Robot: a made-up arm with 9 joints. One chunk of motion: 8 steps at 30 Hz.
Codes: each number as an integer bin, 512 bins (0 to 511) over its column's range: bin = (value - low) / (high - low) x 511, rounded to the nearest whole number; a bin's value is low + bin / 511 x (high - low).
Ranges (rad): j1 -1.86..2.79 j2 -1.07..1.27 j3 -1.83..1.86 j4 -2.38..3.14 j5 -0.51..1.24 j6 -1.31..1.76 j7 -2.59..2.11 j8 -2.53..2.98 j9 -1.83..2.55
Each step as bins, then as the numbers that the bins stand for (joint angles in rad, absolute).
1 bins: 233 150 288 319 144 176 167 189 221
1 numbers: 0.2603 -0.3831 0.2497 1.0659 -0.0168 -0.2526 -1.0540 -0.4921 0.0643
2 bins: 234 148 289 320 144 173 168 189 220
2 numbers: 0.2694 -0.3923 0.2569 1.0768 -0.0168 -0.2706 -1.0448 -0.4921 0.0557
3 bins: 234 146 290 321 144 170 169 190 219
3 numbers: 0.2694 -0.4014 0.2641 1.0876 -0.0168 -0.2887 -1.0356 -0.4813 0.0471
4 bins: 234 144 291 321 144 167 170 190 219
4 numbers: 0.2694 -0.4106 0.2714 1.0876 -0.0168 -0.3067 -1.0264 -0.4813 0.0471
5 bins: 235 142 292 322 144 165 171 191 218
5 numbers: 0.2785 -0.4197 0.2786 1.0984 -0.0168 -0.3187 -1.0172 -0.4705 0.0386
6 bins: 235 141 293 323 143 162 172 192 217
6 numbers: 0.2785 -0.4243 0.2858 1.1092 -0.0203 -0.3367 -1.0080 -0.4597 0.0300
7 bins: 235 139 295 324 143 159 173 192 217
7 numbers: 0.2785 -0.4335 0.3002 1.1200 -0.0203 -0.3548 -0.9988 -0.4597 0.0300
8 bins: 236 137 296 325 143 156 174 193 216
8 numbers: 0.2876 -0.4426 0.3075 1.1308 -0.0203 -0.3728 -0.9896 -0.4489 0.0214
